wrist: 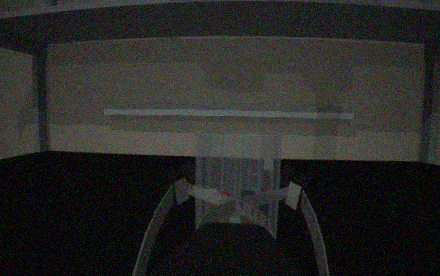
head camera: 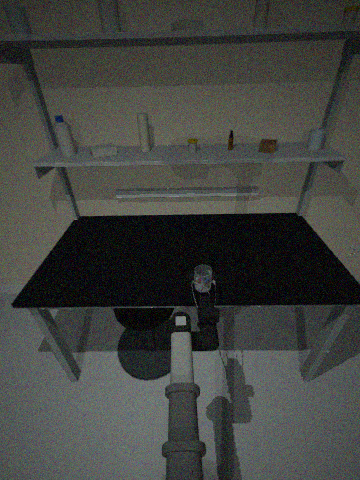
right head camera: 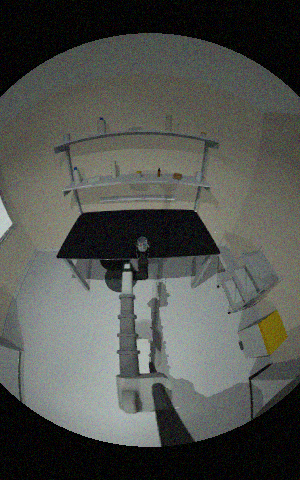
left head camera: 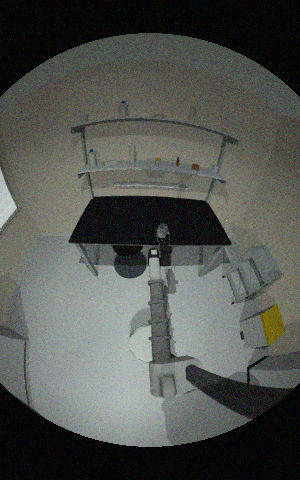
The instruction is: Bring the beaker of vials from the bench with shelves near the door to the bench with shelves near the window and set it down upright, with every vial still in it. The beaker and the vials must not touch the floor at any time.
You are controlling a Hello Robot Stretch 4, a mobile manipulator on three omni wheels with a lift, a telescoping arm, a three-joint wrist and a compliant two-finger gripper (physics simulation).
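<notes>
The clear beaker of vials (head camera: 203,274) (left head camera: 162,229) (right head camera: 143,242) (wrist: 237,160) is upright between the fingers of my gripper (head camera: 203,284) (left head camera: 162,234) (right head camera: 143,246) (wrist: 237,178), which is shut on it. Small vials with a red and a dark spot show faintly low inside; their number is unclear. The beaker is over the front part of the black top of a bench with shelves (head camera: 125,260) (left head camera: 125,220) (right head camera: 110,232) (wrist: 75,210), right of its middle. Whether its base touches the top cannot be told. A bright panel like a window shows at the left edge of both side head views.
The lower shelf (head camera: 170,159) carries bottles, a jar and a small brown box. A rail (head camera: 187,192) (wrist: 225,114) runs along the wall. A dark round stool (head camera: 145,350) is under the bench. A cart stands right of the bench, with a yellow-sided box (left head camera: 272,325) (right head camera: 273,332) nearer me.
</notes>
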